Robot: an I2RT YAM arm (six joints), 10 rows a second.
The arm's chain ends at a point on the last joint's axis. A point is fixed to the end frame.
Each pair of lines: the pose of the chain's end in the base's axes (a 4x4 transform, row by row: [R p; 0 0 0 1], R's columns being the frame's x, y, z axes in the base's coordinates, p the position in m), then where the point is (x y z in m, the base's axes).
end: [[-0.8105, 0.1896, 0.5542, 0.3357], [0.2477, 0.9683, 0.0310, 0.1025], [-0.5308, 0.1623, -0.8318, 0.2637], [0, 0, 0, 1]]
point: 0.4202 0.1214 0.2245
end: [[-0.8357, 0.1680, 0.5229, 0.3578], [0.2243, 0.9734, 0.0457, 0.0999], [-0.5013, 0.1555, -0.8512, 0.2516], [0, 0, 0, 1]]
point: 0.4403 0.1212 0.2094
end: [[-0.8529, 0.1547, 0.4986, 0.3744], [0.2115, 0.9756, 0.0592, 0.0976], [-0.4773, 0.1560, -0.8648, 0.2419], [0, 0, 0, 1]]
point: 0.4553 0.1206 0.1976
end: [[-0.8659, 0.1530, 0.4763, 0.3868], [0.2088, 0.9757, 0.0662, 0.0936], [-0.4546, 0.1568, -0.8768, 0.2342], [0, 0, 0, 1]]
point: 0.4664 0.1172 0.1880
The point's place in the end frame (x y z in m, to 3 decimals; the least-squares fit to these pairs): -0.043 0.028 0.080
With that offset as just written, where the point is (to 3 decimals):
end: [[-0.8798, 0.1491, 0.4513, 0.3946], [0.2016, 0.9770, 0.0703, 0.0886], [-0.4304, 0.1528, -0.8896, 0.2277], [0, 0, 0, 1]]
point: 0.473 0.113 0.179
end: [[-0.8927, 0.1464, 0.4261, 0.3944], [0.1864, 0.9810, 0.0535, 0.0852], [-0.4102, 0.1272, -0.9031, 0.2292], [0, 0, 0, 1]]
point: 0.471 0.109 0.178
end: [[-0.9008, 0.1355, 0.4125, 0.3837], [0.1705, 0.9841, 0.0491, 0.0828], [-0.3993, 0.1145, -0.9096, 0.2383], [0, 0, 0, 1]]
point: 0.459 0.107 0.186
